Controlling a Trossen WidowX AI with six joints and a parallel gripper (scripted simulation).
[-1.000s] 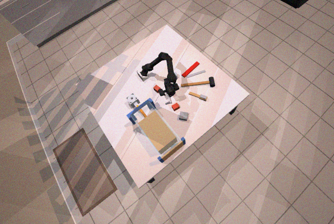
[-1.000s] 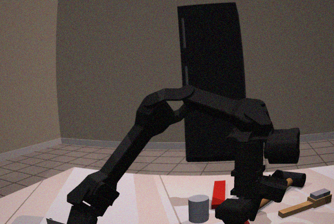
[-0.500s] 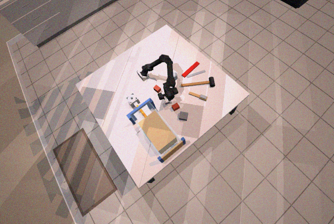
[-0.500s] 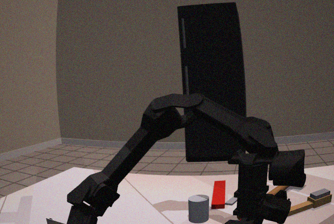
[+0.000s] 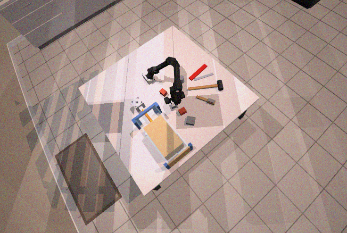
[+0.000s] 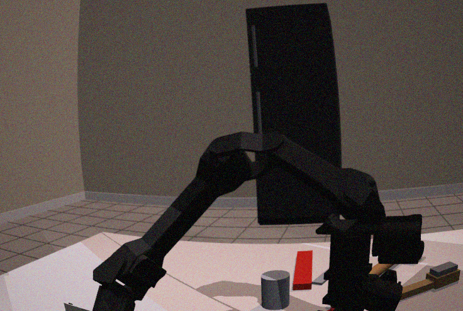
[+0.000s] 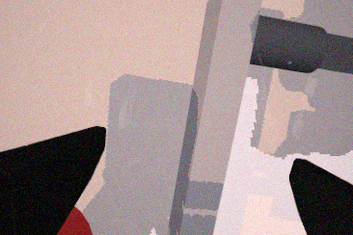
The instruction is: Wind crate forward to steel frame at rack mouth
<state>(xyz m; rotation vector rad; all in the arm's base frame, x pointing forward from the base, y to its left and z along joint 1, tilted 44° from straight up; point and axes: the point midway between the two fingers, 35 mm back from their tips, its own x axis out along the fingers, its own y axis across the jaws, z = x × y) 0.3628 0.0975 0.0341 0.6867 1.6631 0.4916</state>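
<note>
Now: gripper tip 1 cm past the winch handle, 1 cm to the right of it and 1 cm below it. From my gripper tip the other things lie so: grey block: 24 cm ahead, 2 cm to the left, 1 cm above; then brush: 14 cm ahead, 25 cm to the left, 1 cm above; then red knob: 4 cm behind, 5 cm to the left, 2 cm above.
</note>
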